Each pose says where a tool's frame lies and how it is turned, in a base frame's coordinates. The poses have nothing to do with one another.
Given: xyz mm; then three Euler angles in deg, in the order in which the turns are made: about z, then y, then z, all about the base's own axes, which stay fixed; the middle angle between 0 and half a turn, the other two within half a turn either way.
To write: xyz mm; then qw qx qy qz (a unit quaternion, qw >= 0). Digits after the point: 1 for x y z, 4 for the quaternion.
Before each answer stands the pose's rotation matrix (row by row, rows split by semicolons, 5 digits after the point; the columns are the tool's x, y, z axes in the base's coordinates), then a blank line. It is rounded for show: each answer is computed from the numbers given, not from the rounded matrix.
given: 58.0 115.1 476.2 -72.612 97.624 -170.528
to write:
-0.11794 0.17406 -0.97765; 0.94782 -0.27393 -0.16311; -0.29620 -0.94587 -0.13267

58.0 115.1 476.2 0.3448 -0.5676 -0.4941 0.5611
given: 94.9 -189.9 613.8 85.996 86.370 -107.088
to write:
0.95222 0.08530 -0.29325; -0.29735 0.03985 -0.95394; -0.06969 0.99556 0.06331

94.9 -189.9 613.8 0.7168 0.6799 -0.0780 -0.1335
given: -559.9 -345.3 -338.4 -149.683 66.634 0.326
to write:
-0.33949 0.20511 0.91798; -0.50672 -0.86209 0.00522; 0.79245 -0.46339 0.39660

-559.9 -345.3 -338.4 0.2208 -0.5306 0.1421 -0.8059
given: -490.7 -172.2 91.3 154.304 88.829 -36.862
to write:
0.24538 -0.54765 0.79992; 0.35796 -0.71564 -0.59976; 0.90092 0.43351 0.02044

-490.7 -172.2 91.3 0.3709 0.6965 -0.0681 0.6105
